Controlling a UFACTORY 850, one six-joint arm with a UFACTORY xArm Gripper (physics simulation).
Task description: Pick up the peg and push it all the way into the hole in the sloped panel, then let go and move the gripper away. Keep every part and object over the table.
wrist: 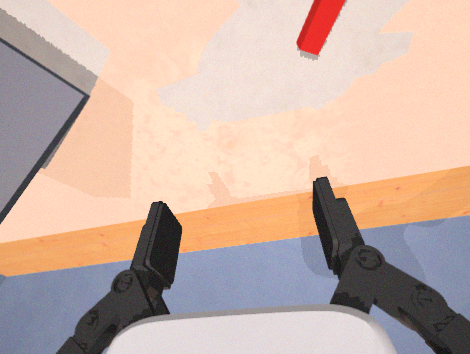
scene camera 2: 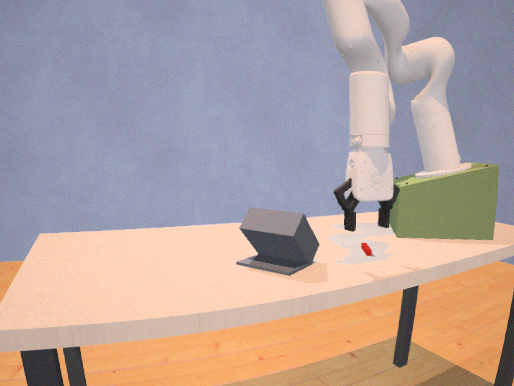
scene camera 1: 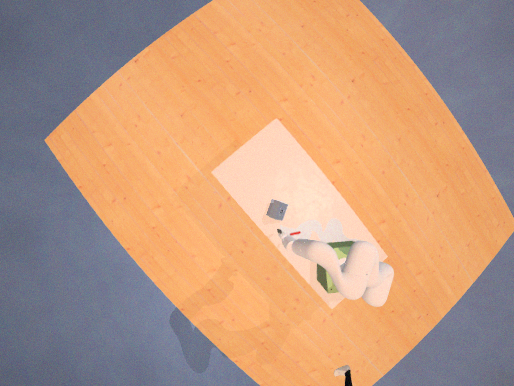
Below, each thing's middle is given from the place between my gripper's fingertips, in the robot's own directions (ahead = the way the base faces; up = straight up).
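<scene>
You'd find the dark foot plate (scene camera 2: 287,267) 60 mm to the right of my hand, and it's 180 mm ahead of my hand and 80 mm below it.
</scene>
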